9 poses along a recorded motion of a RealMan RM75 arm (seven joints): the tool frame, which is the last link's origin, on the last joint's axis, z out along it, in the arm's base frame.
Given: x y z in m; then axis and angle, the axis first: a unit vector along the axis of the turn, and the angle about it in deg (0 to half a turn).
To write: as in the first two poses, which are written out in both.
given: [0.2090, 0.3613, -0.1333, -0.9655, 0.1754, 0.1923, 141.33]
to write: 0.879, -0.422, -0.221, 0.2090; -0.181, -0.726, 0.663, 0.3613; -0.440, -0.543, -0.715, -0.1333; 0, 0, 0, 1
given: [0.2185, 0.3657, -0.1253, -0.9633, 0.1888, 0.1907, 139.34]
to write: 0.873, -0.444, -0.200, 0.2185; -0.196, -0.696, 0.691, 0.3657; -0.446, -0.564, -0.695, -0.1253; 0, 0, 0, 1
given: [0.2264, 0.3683, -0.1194, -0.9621, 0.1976, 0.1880, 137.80]
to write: 0.871, -0.457, -0.182, 0.2264; -0.205, -0.673, 0.711, 0.3683; -0.448, -0.582, -0.679, -0.1194; 0, 0, 0, 1
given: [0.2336, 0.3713, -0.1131, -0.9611, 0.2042, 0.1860, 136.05]
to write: 0.869, -0.467, -0.166, 0.2336; -0.208, -0.648, 0.732, 0.3713; -0.449, -0.602, -0.660, -0.1131; 0, 0, 0, 1
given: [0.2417, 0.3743, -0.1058, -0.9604, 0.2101, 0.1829, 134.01]
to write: 0.868, -0.474, -0.147, 0.2417; -0.210, -0.620, 0.756, 0.3743; -0.449, -0.626, -0.638, -0.1058; 0, 0, 0, 1
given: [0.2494, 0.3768, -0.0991, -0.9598, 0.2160, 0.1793, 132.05]
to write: 0.868, -0.479, -0.127, 0.2494; -0.213, -0.592, 0.777, 0.3768; -0.448, -0.648, -0.616, -0.0991; 0, 0, 0, 1
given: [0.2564, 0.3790, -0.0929, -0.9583, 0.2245, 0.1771, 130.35]
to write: 0.865, -0.489, -0.108, 0.2564; -0.219, -0.564, 0.796, 0.3790; -0.451, -0.665, -0.596, -0.0929; 0, 0, 0, 1
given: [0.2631, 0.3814, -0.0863, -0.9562, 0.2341, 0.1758, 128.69]
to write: 0.861, -0.501, -0.090, 0.2631; -0.227, -0.536, 0.813, 0.3814; -0.456, -0.679, -0.575, -0.0863; 0, 0, 0, 1
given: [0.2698, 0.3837, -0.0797, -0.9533, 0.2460, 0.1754, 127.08]
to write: 0.854, -0.516, -0.072, 0.2698; -0.236, -0.506, 0.830, 0.3837; -0.464, -0.691, -0.554, -0.0797; 0, 0, 0, 1
